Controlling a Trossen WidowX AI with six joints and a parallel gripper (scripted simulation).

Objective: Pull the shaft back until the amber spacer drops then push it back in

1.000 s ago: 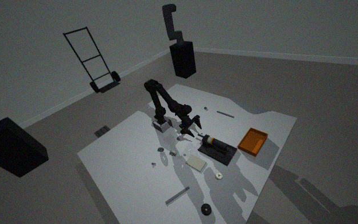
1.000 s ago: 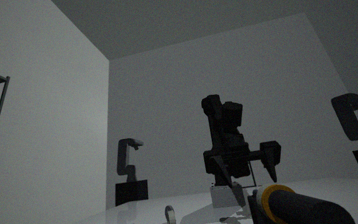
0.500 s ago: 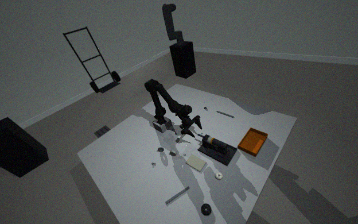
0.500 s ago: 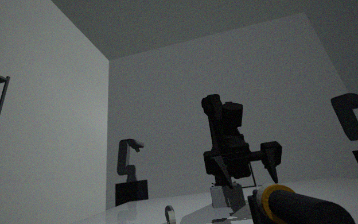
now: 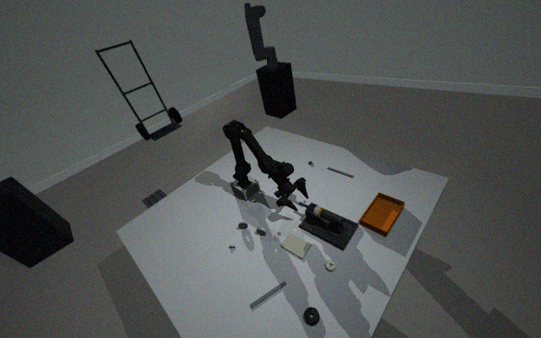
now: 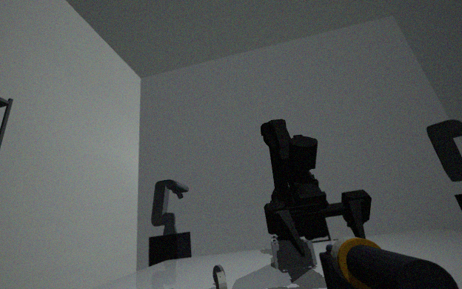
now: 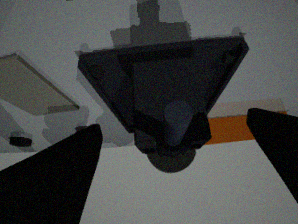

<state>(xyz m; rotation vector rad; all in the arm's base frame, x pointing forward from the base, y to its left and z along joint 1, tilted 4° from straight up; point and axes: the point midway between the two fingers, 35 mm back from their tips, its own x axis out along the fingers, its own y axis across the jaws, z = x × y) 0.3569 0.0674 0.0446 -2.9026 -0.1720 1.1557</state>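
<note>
The thin shaft is 80 mm ahead of my gripper tip and 10 mm to the left of it. Also, from my gripper tip: pale spacer 90 mm ahead, 10 mm to the left; amber spacer 100 mm ahead, 10 mm to the left; pale flat plate 160 mm to the right, 80 mm below, 80 mm ahead.
</note>
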